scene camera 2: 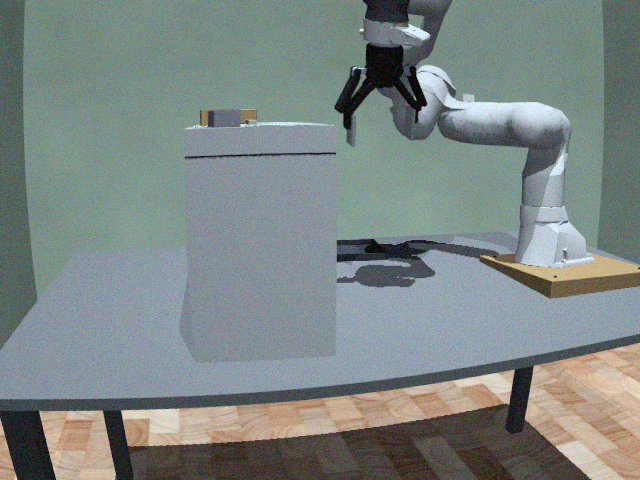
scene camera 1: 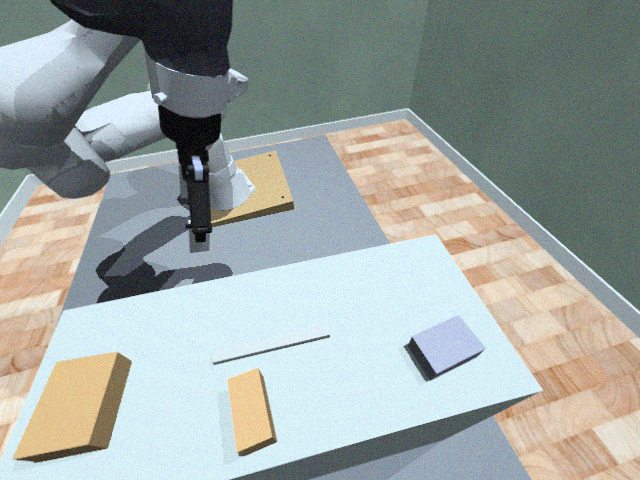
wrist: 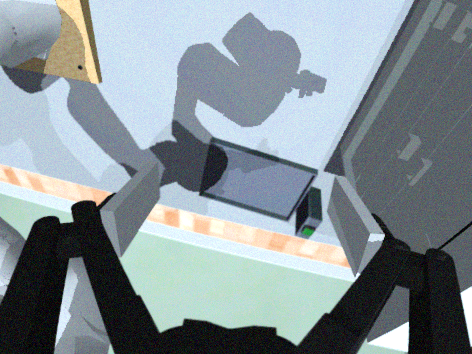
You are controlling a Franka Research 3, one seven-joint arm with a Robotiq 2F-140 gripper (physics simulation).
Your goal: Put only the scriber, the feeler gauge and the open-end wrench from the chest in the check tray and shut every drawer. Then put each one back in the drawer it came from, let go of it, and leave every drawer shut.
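Note:
The check tray (wrist: 256, 182) (scene camera 2: 353, 250) lies on the table beside the chest; part of it is in shadow and no tool shows on its floor. The chest (scene camera 1: 361, 289) (scene camera 2: 261, 248) (wrist: 400, 125) is tall and grey-white, with light handles on its shaded front in the wrist view. No drawer juts out in the scene camera 2 view. My gripper (scene camera 1: 200, 238) (scene camera 2: 384, 129) (wrist: 244, 187) is wide open and empty, high above the table in front of the chest. The scriber, feeler gauge and open-end wrench do not show in any view.
On the chest top lie a large orange block (scene camera 1: 77, 400), a smaller orange block (scene camera 1: 249, 410), a lavender block (scene camera 1: 447, 343) and a thin strip (scene camera 1: 271, 347). A small dark box (wrist: 313, 205) with a green patch stands between tray and chest. The robot base sits on a wooden board (scene camera 2: 573, 284).

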